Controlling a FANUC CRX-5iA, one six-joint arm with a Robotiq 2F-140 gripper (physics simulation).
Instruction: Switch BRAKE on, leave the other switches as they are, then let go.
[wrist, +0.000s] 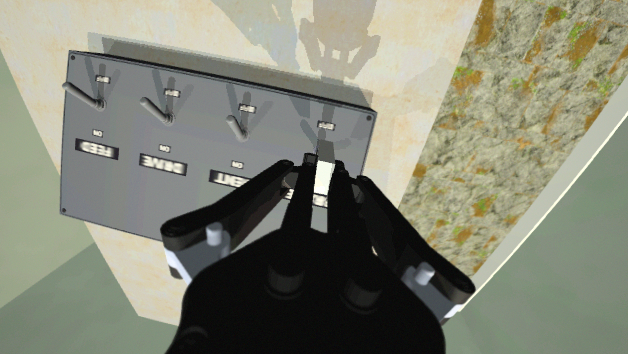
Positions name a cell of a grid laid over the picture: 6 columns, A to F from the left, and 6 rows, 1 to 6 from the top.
Labels:
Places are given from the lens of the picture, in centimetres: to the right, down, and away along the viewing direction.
my gripper (D3): 1, -3, 22
grey switch panel (B3): -31, -1, 29

